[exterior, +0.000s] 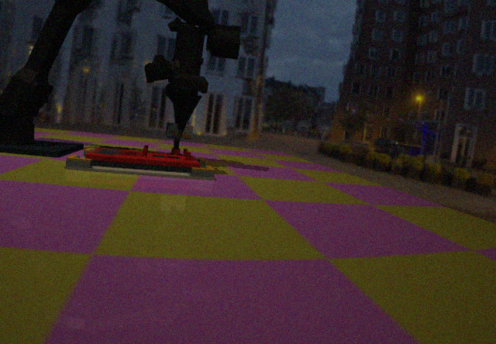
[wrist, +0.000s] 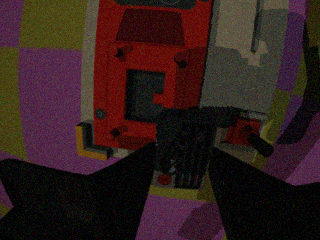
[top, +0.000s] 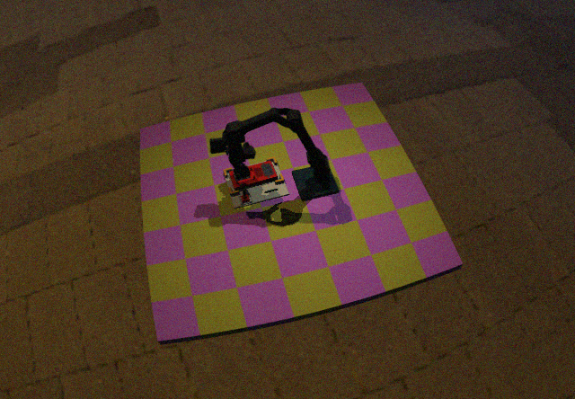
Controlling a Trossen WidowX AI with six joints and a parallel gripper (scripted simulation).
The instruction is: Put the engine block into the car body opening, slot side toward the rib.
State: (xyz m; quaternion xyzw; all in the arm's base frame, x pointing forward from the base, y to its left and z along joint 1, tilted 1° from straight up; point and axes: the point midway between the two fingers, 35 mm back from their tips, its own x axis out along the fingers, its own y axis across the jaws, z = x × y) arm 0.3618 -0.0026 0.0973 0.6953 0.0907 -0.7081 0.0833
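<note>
The fixture plate lies 50 mm behind my gripper tip, 20 mm to the right of it and 70 mm below it. The rest, counted from my gripper tip: engine block 10 mm below.
</note>
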